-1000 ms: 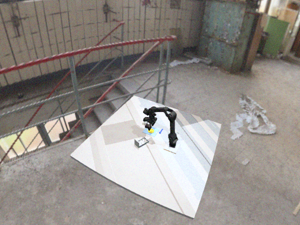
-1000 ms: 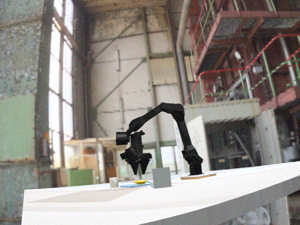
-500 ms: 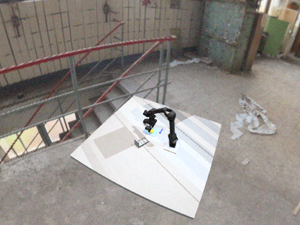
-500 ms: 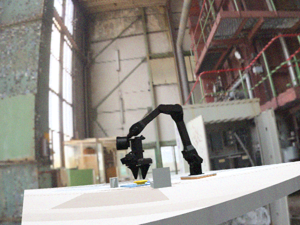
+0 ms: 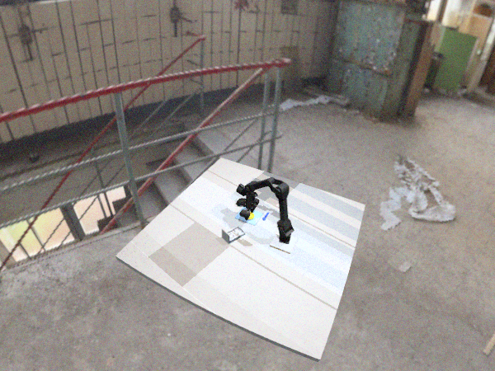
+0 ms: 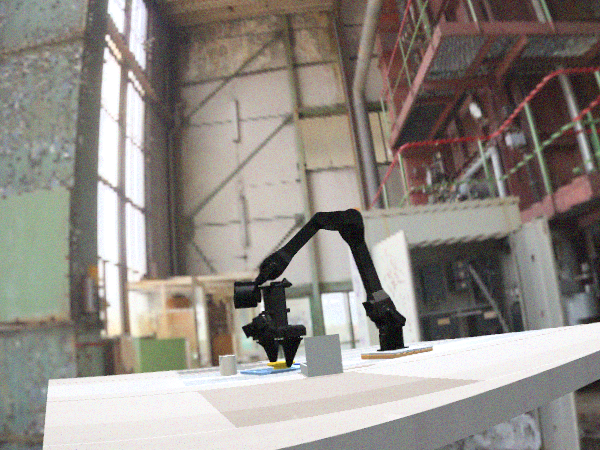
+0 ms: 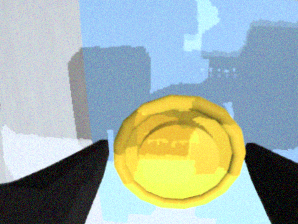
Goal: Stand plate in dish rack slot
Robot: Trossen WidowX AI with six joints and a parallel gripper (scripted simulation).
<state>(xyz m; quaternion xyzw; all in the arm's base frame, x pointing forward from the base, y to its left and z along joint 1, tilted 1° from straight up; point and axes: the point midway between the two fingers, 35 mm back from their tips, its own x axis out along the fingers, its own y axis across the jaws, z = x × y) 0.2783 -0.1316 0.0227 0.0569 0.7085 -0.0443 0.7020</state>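
The blue mat lies 10 mm to the right of my gripper tip and 10 mm below it. Also, from my gripper tip: yellow plate: 10 mm above; pale cylinder: 90 mm ahead, 100 mm to the right, 20 mm above; grey dish rack: 40 mm ahead, 200 mm to the left, 10 mm above.
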